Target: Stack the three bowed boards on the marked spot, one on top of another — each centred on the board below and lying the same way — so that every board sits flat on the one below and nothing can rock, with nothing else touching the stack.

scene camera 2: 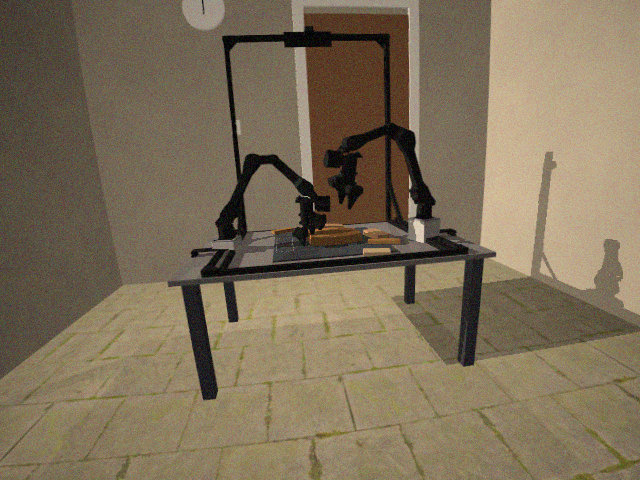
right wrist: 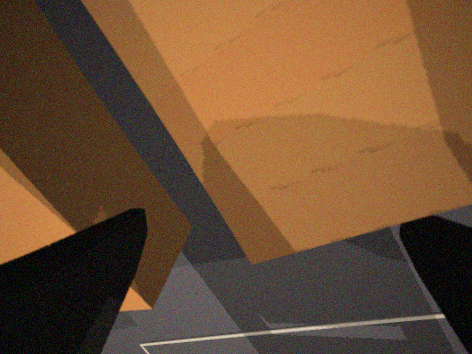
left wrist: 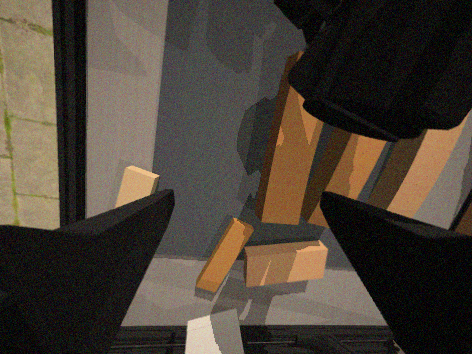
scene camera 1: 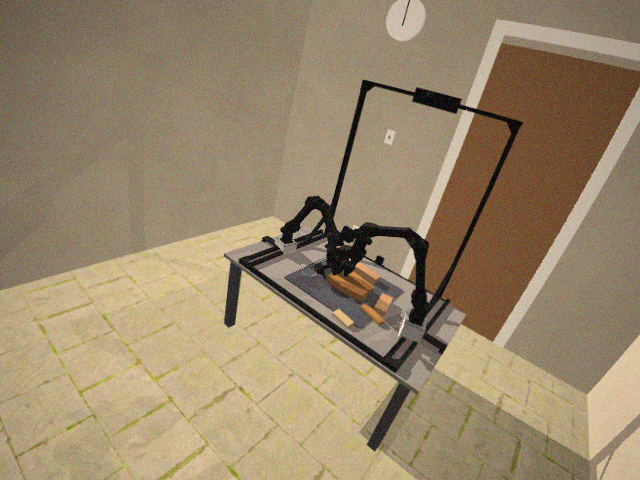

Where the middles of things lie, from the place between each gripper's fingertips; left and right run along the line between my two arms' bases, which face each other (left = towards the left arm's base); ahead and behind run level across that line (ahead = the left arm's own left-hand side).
Right now the pale board (left wrist: pixel 137 183) is 11 cm ahead of my left hand, 11 cm to the left of it and 17 cm below it.
I see the pale board 27 cm to the left of my right hand, 23 cm ahead of it and 1 cm below it.
